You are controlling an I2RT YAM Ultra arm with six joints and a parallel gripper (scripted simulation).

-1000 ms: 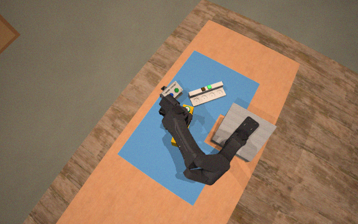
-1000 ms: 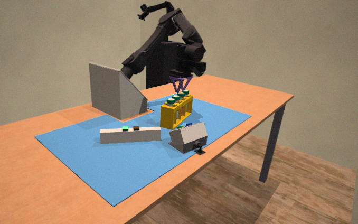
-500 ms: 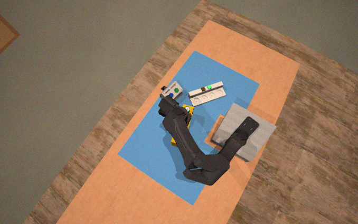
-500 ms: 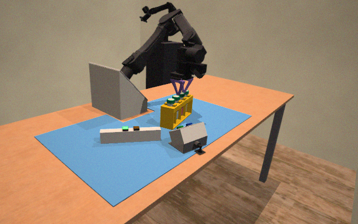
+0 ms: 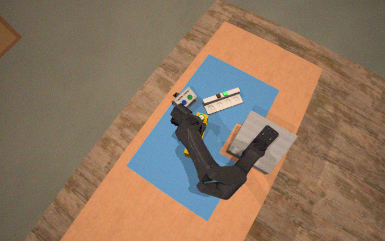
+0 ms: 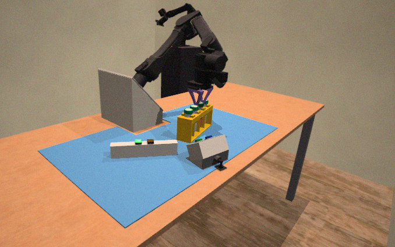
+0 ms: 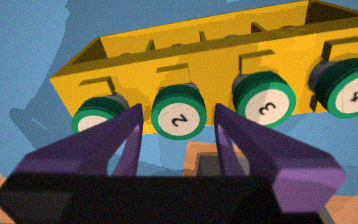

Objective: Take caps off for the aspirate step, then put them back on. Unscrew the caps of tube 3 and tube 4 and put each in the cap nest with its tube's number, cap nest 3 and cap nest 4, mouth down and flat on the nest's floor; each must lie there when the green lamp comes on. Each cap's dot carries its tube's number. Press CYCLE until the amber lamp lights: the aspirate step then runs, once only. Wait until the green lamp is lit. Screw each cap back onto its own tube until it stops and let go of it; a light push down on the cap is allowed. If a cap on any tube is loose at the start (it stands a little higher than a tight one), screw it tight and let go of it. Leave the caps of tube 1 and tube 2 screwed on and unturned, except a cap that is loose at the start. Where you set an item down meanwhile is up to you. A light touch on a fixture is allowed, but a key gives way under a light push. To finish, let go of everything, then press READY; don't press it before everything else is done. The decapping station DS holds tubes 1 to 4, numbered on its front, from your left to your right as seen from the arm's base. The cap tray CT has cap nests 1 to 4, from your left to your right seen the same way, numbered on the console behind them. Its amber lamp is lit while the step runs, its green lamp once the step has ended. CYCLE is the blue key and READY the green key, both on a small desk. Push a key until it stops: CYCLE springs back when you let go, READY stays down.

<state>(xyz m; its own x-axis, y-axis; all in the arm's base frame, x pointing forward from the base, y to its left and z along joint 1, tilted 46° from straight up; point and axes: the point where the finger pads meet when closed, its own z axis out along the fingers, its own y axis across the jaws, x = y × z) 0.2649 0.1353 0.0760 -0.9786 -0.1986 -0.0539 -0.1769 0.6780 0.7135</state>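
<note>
My hand is 10 mm above the cap 2. The rest, counted from my hand: cap 3: 50 mm to the right, 20 mm ahead, 10 mm below; then cap 4: 100 mm to the right, 40 mm ahead, 10 mm below; then blue key: 170 mm ahead, 130 mm to the right, 50 mm below.
</note>
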